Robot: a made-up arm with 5 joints.
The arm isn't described. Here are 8 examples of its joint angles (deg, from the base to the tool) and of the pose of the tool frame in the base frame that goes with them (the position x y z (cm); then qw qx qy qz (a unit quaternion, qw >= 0)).
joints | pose
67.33 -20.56 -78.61 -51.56 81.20 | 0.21 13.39 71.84 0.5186 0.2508 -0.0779 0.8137
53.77 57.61 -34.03 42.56 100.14 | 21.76 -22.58 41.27 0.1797 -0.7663 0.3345 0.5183
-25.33 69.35 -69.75 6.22 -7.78 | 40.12 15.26 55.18 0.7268 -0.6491 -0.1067 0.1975
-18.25 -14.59 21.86 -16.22 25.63 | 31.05 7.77 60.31 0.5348 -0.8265 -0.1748 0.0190
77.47 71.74 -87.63 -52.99 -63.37 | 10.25 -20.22 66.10 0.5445 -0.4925 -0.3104 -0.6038
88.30 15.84 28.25 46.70 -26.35 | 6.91 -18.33 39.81 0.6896 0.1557 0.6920 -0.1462
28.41 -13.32 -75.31 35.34 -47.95 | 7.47 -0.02 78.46 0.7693 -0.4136 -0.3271 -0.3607
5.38 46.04 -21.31 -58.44 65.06 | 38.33 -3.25 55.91 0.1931 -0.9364 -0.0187 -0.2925
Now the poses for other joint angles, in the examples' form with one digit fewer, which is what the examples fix.
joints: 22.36 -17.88 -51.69 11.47 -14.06
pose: 11.5 -0.9 78.1 0.618 -0.602 -0.271 -0.427
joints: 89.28 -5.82 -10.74 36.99 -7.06
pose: 6.9 -20.8 62.3 0.607 -0.370 0.552 -0.435
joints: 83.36 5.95 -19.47 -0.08 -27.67
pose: 9.1 -21.5 67.6 0.594 -0.451 0.266 -0.611
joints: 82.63 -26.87 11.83 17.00 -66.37
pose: 7.8 -17.7 65.7 0.737 -0.143 0.148 -0.643
